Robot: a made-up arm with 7 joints. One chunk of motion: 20 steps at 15 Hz.
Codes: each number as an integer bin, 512 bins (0 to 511) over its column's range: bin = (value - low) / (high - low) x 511, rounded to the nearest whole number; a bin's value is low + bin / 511 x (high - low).
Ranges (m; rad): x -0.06..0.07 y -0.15..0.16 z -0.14..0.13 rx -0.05..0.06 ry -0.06..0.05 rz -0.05..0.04
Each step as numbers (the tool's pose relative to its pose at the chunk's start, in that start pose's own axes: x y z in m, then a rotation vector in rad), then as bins.
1 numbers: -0.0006 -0.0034 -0.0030 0.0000 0.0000 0.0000
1 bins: 233 242 259 232 279 284
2 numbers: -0.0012 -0.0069 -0.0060 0.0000 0.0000 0.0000
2 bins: 231 236 254 232 279 284
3 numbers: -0.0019 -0.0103 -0.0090 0.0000 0.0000 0.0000
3 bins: 228 230 248 232 279 284
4 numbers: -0.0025 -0.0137 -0.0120 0.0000 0.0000 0.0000
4 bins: 226 225 242 232 279 284
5 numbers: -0.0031 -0.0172 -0.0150 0.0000 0.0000 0.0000
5 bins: 224 219 237 232 279 284
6 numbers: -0.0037 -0.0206 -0.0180 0.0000 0.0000 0.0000
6 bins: 221 213 231 232 279 284
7 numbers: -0.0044 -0.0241 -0.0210 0.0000 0.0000 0.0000
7 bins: 219 208 225 232 279 284
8 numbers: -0.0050 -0.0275 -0.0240 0.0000 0.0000 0.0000
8 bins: 216 202 220 232 279 284
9 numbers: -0.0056 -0.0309 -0.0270 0.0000 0.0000 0.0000
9 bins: 214 196 214 232 279 284
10 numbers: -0.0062 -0.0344 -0.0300 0.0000 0.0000 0.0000
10 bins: 211 191 208 232 279 284
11 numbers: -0.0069 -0.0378 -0.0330 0.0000 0.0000 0.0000
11 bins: 209 185 203 232 279 284
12 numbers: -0.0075 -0.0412 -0.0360 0.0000 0.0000 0.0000
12 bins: 206 179 197 232 279 284
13 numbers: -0.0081 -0.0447 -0.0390 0.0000 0.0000 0.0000
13 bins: 204 174 191 232 279 284
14 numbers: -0.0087 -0.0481 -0.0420 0.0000 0.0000 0.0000
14 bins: 202 168 185 232 279 284
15 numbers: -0.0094 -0.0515 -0.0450 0.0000 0.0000 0.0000
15 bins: 199 162 180 232 279 284
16 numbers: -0.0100 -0.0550 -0.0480 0.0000 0.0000 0.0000
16 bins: 197 157 174 232 279 284
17 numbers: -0.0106 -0.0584 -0.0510 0.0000 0.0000 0.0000
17 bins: 194 151 168 232 279 284
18 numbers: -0.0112 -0.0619 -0.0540 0.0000 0.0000 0.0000
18 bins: 192 145 163 232 279 284
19 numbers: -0.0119 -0.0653 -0.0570 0.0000 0.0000 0.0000
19 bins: 189 140 157 232 279 284
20 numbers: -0.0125 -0.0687 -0.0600 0.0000 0.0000 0.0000
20 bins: 187 134 151 232 279 284
